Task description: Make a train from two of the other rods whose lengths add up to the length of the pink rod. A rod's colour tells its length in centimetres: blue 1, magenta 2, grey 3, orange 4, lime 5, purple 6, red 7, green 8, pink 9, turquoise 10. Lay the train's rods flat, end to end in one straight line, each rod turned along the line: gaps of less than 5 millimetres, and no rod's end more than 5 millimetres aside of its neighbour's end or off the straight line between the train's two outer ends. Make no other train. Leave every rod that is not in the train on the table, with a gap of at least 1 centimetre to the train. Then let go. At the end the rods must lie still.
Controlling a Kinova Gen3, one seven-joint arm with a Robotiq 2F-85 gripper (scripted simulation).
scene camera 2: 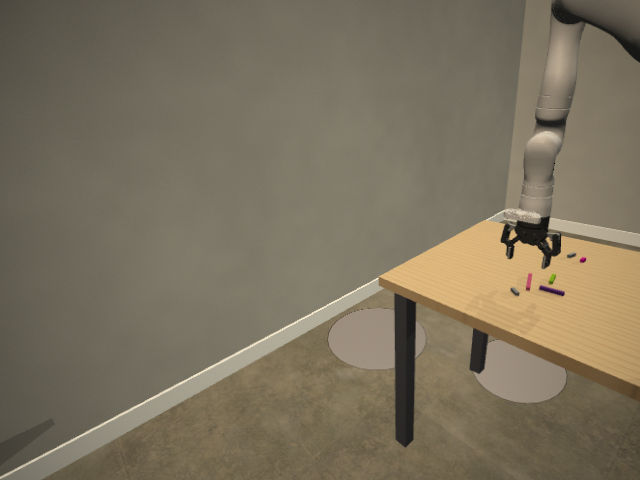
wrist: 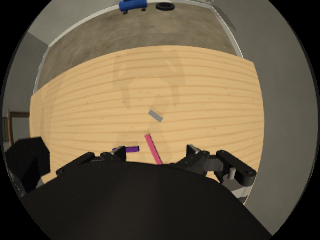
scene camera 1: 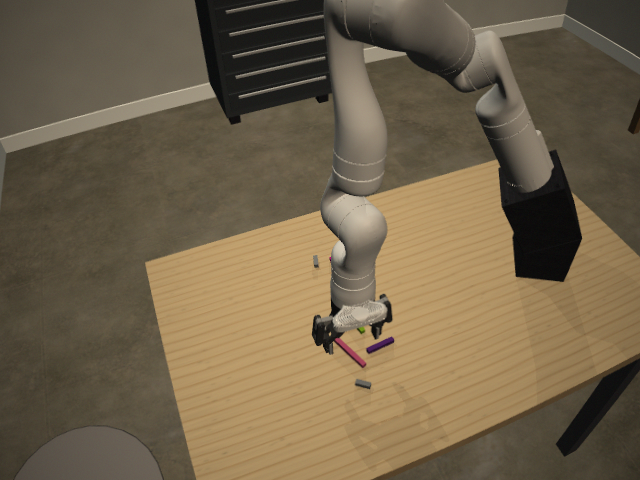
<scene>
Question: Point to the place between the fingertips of my gripper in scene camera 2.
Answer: At 526, 262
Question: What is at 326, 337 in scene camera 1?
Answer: My gripper.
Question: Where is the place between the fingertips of my gripper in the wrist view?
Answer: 155, 152
</scene>
